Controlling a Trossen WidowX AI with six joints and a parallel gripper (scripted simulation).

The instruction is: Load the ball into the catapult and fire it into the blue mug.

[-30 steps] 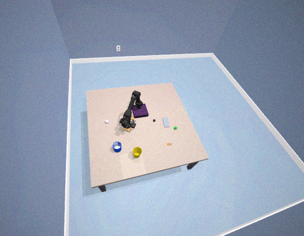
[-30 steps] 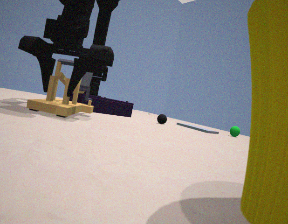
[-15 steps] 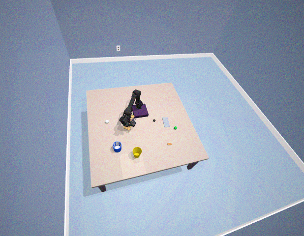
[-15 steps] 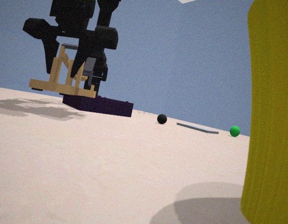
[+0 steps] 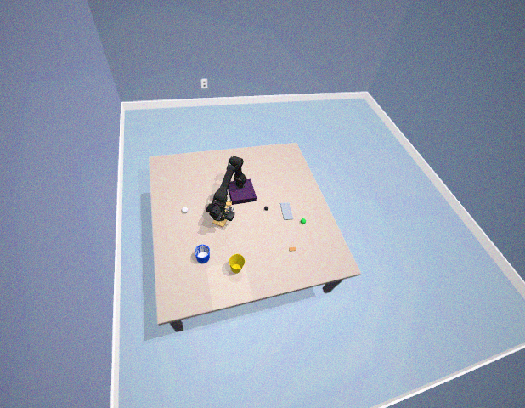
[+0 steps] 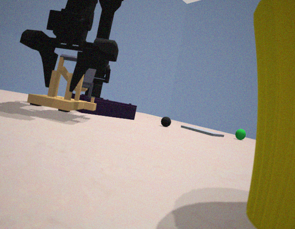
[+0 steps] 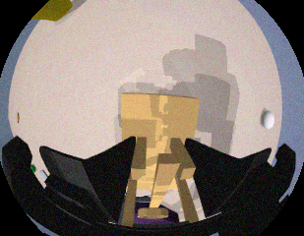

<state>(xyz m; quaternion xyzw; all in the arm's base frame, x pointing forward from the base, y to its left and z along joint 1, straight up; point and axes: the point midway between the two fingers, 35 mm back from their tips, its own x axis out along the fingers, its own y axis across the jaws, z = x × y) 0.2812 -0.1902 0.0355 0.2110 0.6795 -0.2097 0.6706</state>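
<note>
Right now my gripper tip is 350 mm to the right of the small black ball, 60 mm past it and 30 mm above it. Also, from my gripper tip: white ball: 230 mm to the right, 130 mm behind, 30 mm below; wooden catapult: 50 mm to the left, 50 mm behind, 20 mm above; blue mug: 240 mm ahead, 150 mm to the right, 20 mm below.
</note>
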